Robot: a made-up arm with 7 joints. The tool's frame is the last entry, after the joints.
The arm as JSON. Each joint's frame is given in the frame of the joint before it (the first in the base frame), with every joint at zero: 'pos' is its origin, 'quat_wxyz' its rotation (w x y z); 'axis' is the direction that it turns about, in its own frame. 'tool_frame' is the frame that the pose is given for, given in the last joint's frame.
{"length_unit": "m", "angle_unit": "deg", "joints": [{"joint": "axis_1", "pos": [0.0, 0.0, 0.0], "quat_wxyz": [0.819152, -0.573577, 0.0, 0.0], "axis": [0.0, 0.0, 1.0]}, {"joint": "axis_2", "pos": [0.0, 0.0, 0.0], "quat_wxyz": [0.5, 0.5, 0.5, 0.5], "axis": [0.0, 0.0, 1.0]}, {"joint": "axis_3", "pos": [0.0, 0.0, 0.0], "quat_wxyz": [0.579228, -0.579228, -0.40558, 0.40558], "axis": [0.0, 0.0, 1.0]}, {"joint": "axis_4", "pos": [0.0, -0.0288, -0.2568], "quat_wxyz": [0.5, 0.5, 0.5, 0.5], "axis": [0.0, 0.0, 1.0]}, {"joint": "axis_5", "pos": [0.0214, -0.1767, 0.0], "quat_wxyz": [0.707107, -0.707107, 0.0, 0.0], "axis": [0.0, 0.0, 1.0]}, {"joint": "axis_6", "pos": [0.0, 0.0, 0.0], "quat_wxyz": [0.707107, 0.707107, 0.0, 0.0], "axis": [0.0, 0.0, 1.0]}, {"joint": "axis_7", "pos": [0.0, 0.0, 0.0], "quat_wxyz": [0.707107, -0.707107, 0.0, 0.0], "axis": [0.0, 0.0, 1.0]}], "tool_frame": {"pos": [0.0, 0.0, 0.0], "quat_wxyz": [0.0, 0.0, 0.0, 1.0]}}
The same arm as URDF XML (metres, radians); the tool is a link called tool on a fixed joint. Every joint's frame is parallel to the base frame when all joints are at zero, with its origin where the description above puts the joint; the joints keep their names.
<robot name="arm">
  <link name="base_link"/>
  <link name="link1"/>
  <link name="link2"/>
  <link name="link3"/>
  <link name="link4"/>
  <link name="link5"/>
  <link name="link6"/>
  <link name="link7"/>
  <link name="tool"/>
  <joint name="axis_1" type="continuous">
    <parent link="base_link"/>
    <child link="link1"/>
    <origin xyz="0 0 0"/>
    <axis xyz="0 0.9397 0.342"/>
  </joint>
  <joint name="axis_2" type="continuous">
    <parent link="link1"/>
    <child link="link2"/>
    <origin xyz="0 0 0"/>
    <axis xyz="1 0 0"/>
  </joint>
  <joint name="axis_3" type="continuous">
    <parent link="link2"/>
    <child link="link3"/>
    <origin xyz="0 0 0"/>
    <axis xyz="0 0 1"/>
  </joint>
  <joint name="axis_4" type="continuous">
    <parent link="link3"/>
    <child link="link4"/>
    <origin xyz="0.0288 0 -0.2568"/>
    <axis xyz="0 1 0"/>
  </joint>
  <joint name="axis_5" type="continuous">
    <parent link="link4"/>
    <child link="link5"/>
    <origin xyz="-0.0214 0 -0.1767"/>
    <axis xyz="0 0 1"/>
  </joint>
  <joint name="axis_6" type="continuous">
    <parent link="link5"/>
    <child link="link6"/>
    <origin xyz="0 0 0"/>
    <axis xyz="0 1 0"/>
  </joint>
  <joint name="axis_7" type="continuous">
    <parent link="link6"/>
    <child link="link7"/>
    <origin xyz="0 0 0"/>
    <axis xyz="0 0 1"/>
  </joint>
  <joint name="tool_fixed" type="fixed">
    <parent link="link7"/>
    <child link="tool"/>
    <origin xyz="0 0 0" rpy="0 0 0"/>
  </joint>
</robot>

